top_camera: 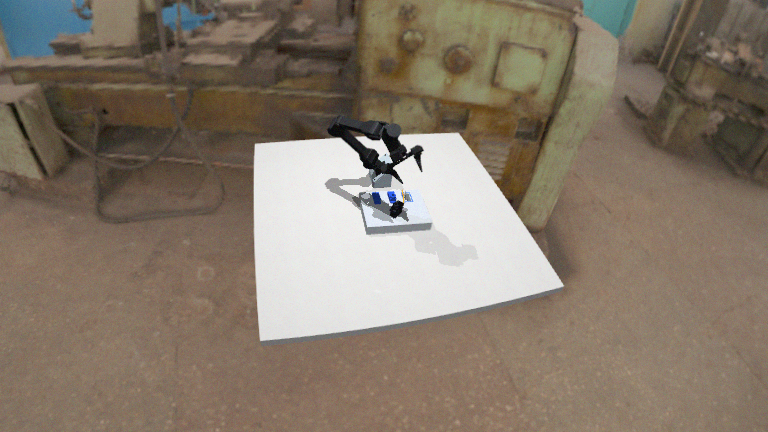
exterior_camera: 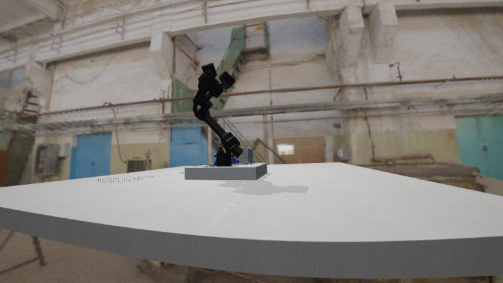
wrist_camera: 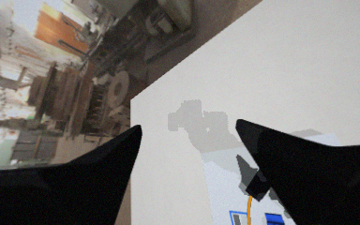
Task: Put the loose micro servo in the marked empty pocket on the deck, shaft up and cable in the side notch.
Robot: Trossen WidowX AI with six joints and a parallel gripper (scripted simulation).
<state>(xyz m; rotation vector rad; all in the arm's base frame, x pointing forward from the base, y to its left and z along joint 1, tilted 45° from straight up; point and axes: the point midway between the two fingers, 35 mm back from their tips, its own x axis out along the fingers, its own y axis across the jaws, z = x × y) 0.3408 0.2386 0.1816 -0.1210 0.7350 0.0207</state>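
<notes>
Right now the light grey deck is 30 cm below my gripper tip, 10 cm behind it and 1 cm to the right of it.
</notes>
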